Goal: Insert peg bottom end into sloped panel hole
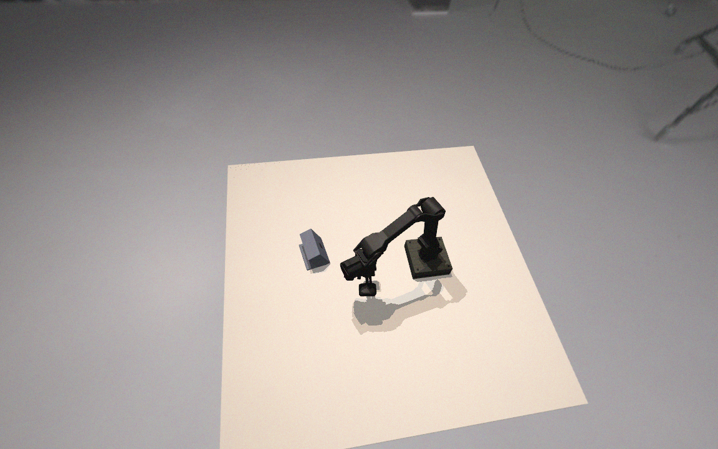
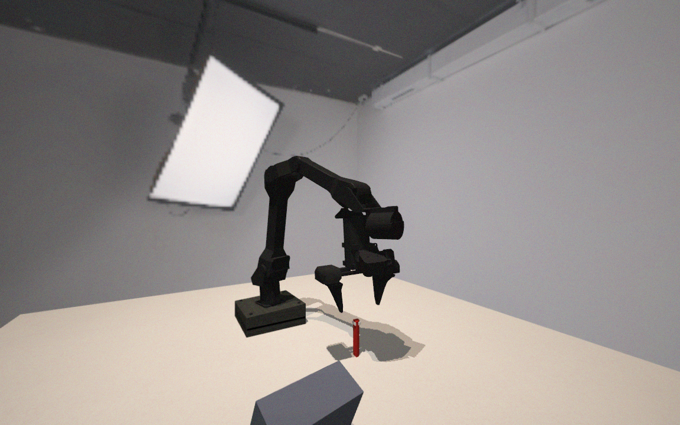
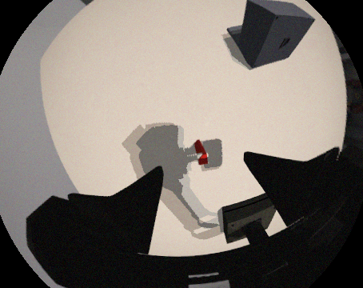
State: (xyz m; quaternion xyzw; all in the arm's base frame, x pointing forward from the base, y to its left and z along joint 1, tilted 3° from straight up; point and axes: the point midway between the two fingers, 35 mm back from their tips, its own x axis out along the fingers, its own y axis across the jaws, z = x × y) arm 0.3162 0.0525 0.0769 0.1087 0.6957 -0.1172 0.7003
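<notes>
Now: gripper tip 5 cm above the thin red peg and 1 cm past it. From my gripper tip the other things lie so: grey sloped panel (24 cm to the right, 13 cm ahead, 6 cm below).
</notes>
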